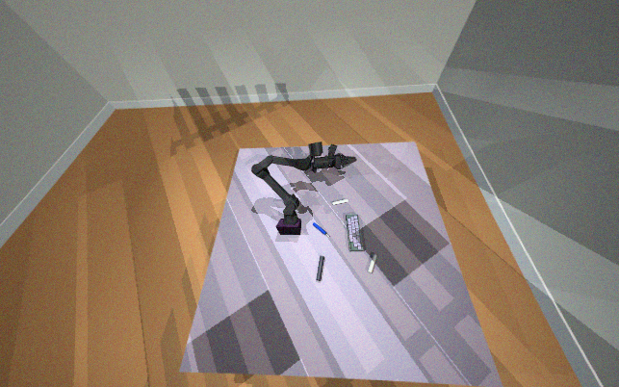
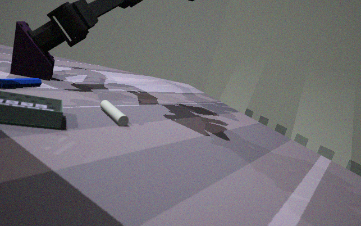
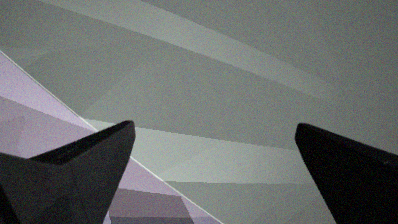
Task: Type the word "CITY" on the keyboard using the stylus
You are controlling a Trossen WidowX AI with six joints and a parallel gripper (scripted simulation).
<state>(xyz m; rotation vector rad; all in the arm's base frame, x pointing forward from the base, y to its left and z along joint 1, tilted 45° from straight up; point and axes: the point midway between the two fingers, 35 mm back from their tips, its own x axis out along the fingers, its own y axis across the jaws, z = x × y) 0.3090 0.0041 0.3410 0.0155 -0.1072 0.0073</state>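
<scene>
Right now the blue stylus is 14 cm behind my gripper tip, 26 cm to the right of it and 33 cm below it. Also, from my gripper tip: dark cylinder (15 cm behind, 46 cm to the right, 33 cm below); stylus tip (12 cm behind, 28 cm to the right, 33 cm below).
</scene>
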